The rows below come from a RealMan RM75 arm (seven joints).
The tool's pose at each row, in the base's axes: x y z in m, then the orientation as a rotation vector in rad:
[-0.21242 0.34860 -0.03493 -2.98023 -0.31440 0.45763]
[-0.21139 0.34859 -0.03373 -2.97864 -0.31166 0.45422]
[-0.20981 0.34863 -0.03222 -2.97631 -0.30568 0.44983]
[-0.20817 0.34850 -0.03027 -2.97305 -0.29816 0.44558]
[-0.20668 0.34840 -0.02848 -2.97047 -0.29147 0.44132]
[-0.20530 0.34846 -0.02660 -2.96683 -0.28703 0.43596]
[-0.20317 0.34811 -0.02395 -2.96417 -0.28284 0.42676]
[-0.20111 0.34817 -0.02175 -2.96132 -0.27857 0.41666]
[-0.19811 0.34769 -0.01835 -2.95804 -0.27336 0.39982]
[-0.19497 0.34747 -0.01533 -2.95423 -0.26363 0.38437]
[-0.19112 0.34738 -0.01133 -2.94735 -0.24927 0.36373]
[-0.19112 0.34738 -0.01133 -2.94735 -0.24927 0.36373]
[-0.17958 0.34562 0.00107 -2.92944 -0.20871 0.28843]
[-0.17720 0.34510 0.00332 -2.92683 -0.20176 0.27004]
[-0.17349 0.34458 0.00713 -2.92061 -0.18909 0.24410]
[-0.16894 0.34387 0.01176 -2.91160 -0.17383 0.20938]
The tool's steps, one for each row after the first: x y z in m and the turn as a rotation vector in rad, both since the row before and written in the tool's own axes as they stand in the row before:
[0.00062 0.00003 -0.00146 0.00233 0.00238 0.00120]
[0.00106 0.00004 -0.00191 0.00375 0.00319 0.00304]
[0.00096 0.00014 -0.00236 0.00492 0.00317 0.00384]
[0.00088 0.00010 -0.00216 0.00408 0.00315 0.00347]
[0.00079 -0.00010 -0.00219 0.00476 0.00376 0.00177]
[0.00121 0.00029 -0.00318 0.00402 0.00632 0.00157]
[0.00137 -0.00006 -0.00269 0.00425 0.00693 0.00154]
[0.00185 0.00041 -0.00415 0.00524 0.01149 0.00164]
[0.00218 0.00021 -0.00377 0.00636 0.01085 0.00457]
[0.00269 0.00000 -0.00486 0.01033 0.01462 0.00672]
[0.00000 0.00000 0.00000 0.00000 0.00000 0.00000]
[0.00791 0.00116 -0.01504 0.02734 0.05313 0.01851]
[0.00183 0.00034 -0.00275 0.00422 0.01287 0.00289]
[0.00290 0.00016 -0.00449 0.00862 0.01842 0.00569]
[0.00365 0.00020 -0.00541 0.01163 0.02466 0.00649]

